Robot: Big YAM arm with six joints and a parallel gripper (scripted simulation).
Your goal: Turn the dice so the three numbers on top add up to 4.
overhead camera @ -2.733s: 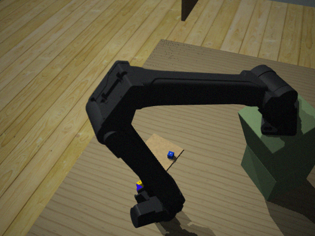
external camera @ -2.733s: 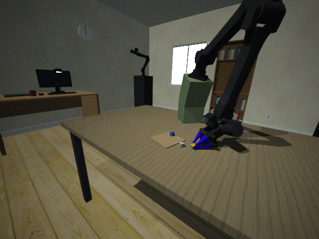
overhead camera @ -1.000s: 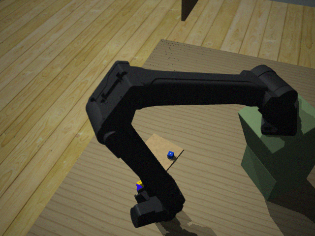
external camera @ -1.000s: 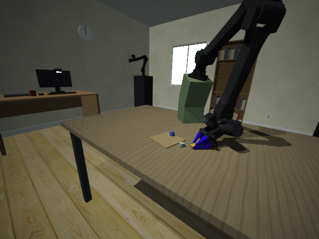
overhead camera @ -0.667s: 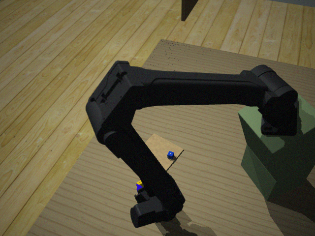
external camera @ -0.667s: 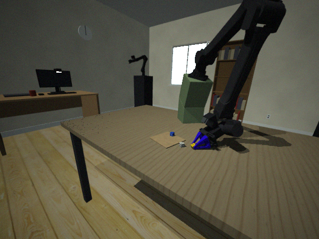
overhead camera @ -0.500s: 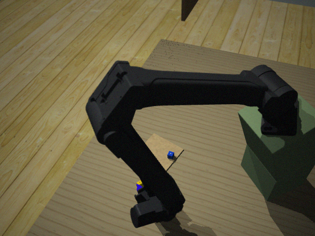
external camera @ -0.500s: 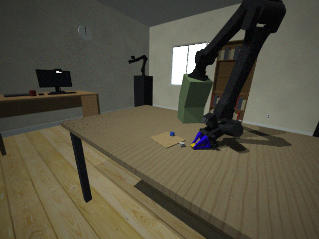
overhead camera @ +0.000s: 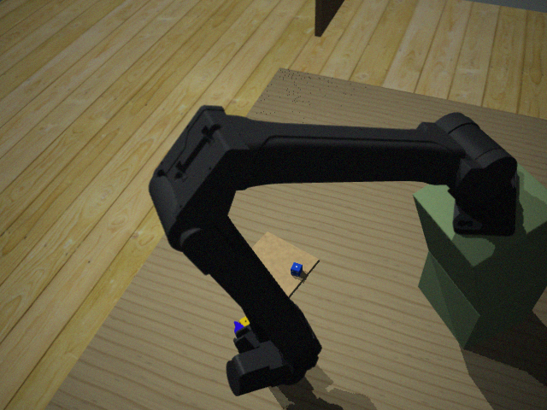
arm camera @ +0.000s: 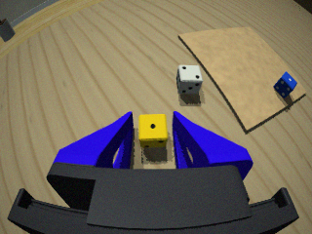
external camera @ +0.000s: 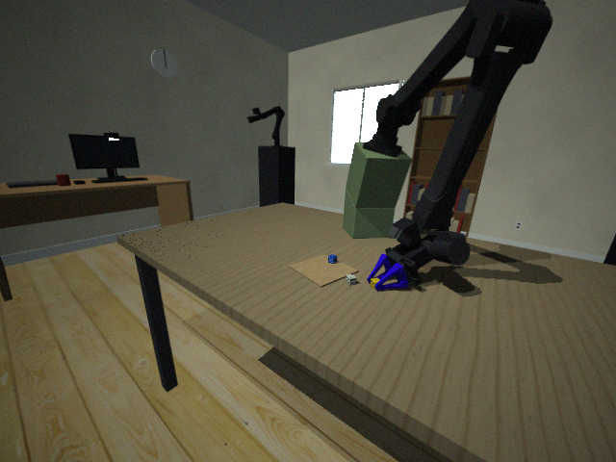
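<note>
Right now my hand is right at the yellow die. Round my hand: tan mat 15 cm to the right, 1 cm below, 1 cm behind; blue die 15 cm to the right, 6 cm behind; white die 6 cm to the right, 2 cm ahead.
</note>
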